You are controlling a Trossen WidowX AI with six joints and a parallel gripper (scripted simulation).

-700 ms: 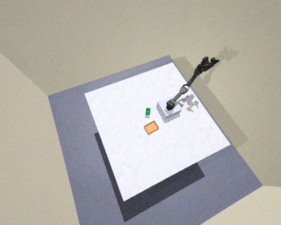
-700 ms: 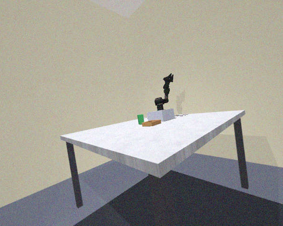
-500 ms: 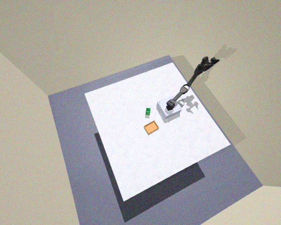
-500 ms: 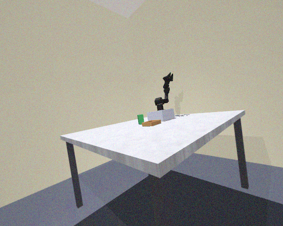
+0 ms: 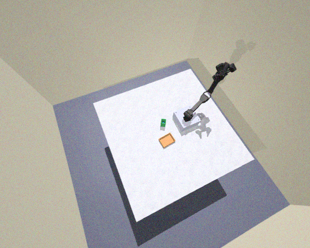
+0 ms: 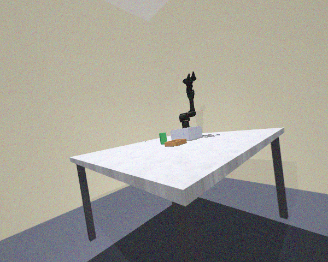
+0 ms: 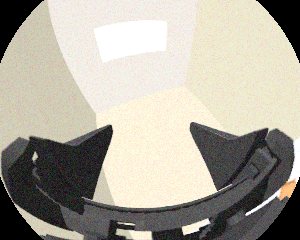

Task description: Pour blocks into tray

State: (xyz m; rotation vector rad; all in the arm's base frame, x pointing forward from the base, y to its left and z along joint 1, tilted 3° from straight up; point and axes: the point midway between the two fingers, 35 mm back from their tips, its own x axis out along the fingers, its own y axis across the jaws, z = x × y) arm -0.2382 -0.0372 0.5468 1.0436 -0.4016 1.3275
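My gripper tip is now 63 cm above the blue block, 48 cm short of it and 1 cm to the left of it. Also, from my gripper tip: green square cup 65 cm below, 48 cm ahead, 1 cm to the right.
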